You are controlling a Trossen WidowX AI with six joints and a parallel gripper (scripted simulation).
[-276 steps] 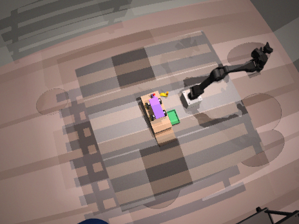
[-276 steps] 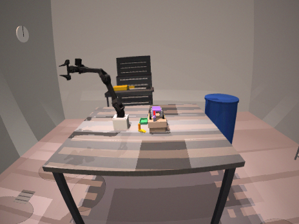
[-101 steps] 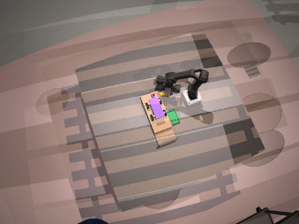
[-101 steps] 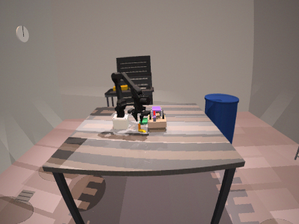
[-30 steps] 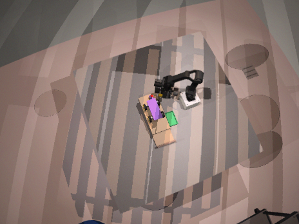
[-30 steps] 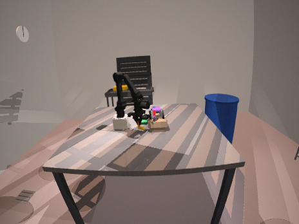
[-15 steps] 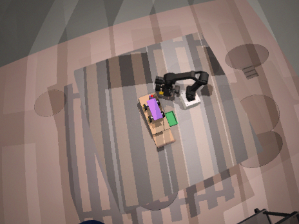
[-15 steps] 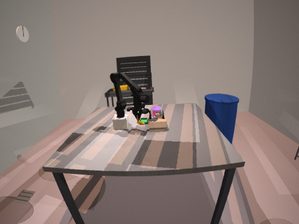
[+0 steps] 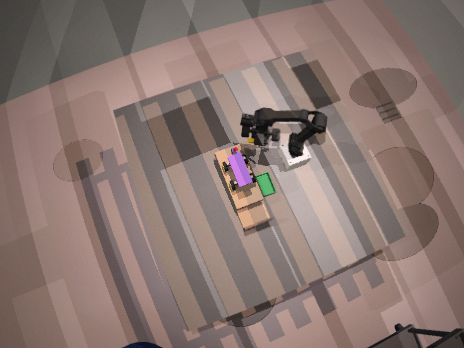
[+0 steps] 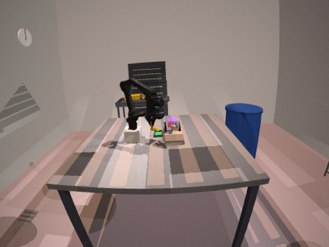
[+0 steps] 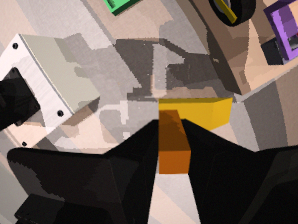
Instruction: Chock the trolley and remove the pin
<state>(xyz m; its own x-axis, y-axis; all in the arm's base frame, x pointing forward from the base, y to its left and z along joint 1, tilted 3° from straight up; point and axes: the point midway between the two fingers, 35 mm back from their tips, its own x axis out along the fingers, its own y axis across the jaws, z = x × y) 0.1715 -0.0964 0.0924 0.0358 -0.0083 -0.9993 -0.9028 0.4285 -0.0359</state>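
Now: the yellow chock 20 mm ahead of my gripper tip, 10 mm to the right of it and 10 mm below it. From my gripper tip the other things lie so: red-headed stop pin (130 mm ahead, 10 mm to the left, 20 mm below); purple trolley (150 mm ahead, 120 mm to the left, 30 mm below); tan ramp (140 mm ahead, 120 mm to the left, 100 mm below).
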